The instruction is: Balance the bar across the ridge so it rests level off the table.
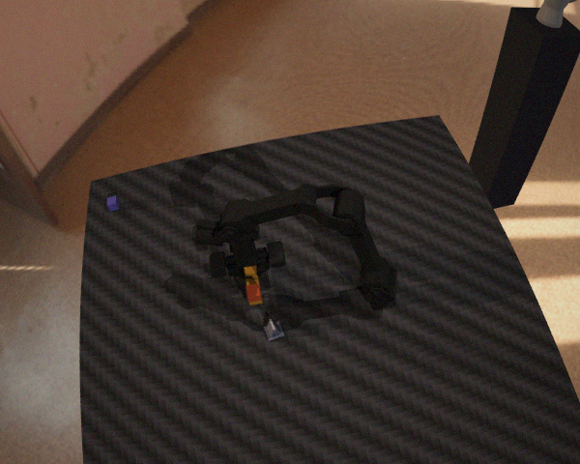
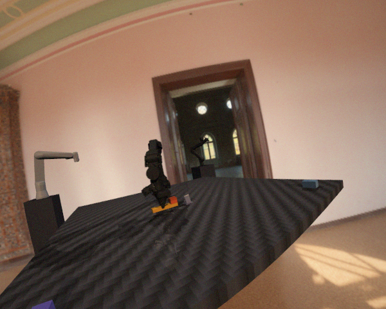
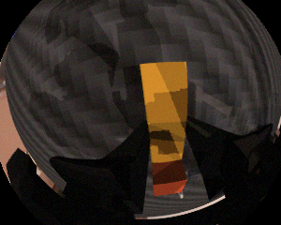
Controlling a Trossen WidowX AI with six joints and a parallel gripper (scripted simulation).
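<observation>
The ridge is 160 mm to the left of my gripper tip, 30 mm behind it and 20 mm above it. From my gripper tip the other things lie so: small purple cube 420 mm ahead, 370 mm to the right, 10 mm below; bar 40 mm to the left, 10 mm above; blue-grey block 630 mm to the left, 420 mm ahead, 10 mm below.
</observation>
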